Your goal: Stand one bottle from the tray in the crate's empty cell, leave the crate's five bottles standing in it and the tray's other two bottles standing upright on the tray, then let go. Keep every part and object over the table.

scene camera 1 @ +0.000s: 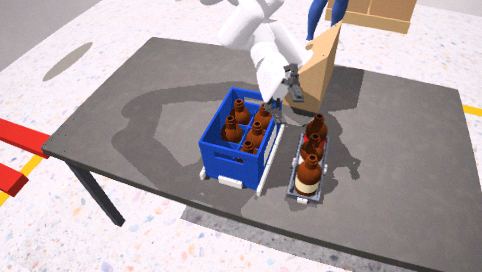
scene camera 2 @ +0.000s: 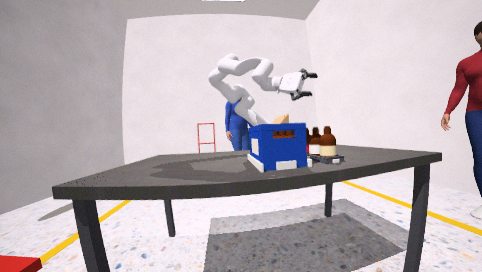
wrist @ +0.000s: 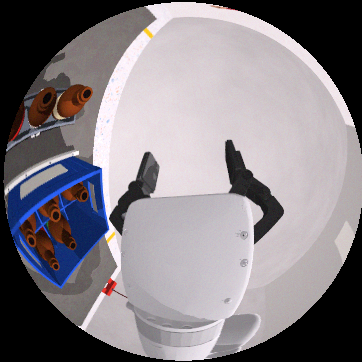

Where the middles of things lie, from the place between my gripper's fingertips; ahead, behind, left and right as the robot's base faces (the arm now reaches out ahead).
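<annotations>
Cream-labelled bottle [scene camera 1: 309, 172]: from my hand, 260 mm below, 70 mm to the left, 30 mm behind.
</annotations>
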